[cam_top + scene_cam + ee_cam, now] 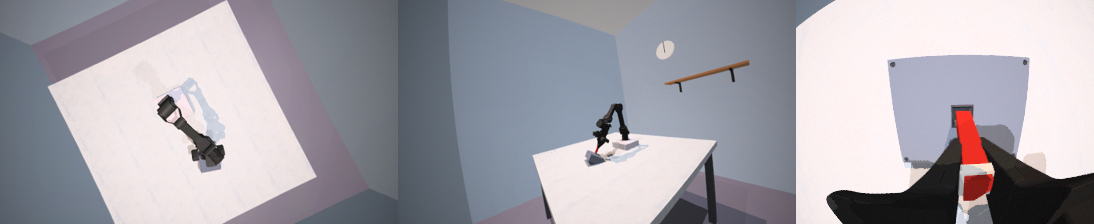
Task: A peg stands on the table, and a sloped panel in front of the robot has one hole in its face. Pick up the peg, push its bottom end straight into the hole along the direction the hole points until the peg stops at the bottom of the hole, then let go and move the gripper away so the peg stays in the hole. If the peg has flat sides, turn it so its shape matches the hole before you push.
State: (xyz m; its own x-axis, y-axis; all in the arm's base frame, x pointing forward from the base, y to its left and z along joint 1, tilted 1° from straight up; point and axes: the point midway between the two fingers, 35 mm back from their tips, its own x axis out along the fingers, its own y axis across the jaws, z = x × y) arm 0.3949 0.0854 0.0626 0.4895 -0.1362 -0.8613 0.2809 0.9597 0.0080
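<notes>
The grey sloped panel lies 4 cm ahead of my gripper tip, 1 cm to the right of it and 6 cm below it. The rest, counted from my gripper tip: red peg (1 cm behind, 1 cm above).
</notes>
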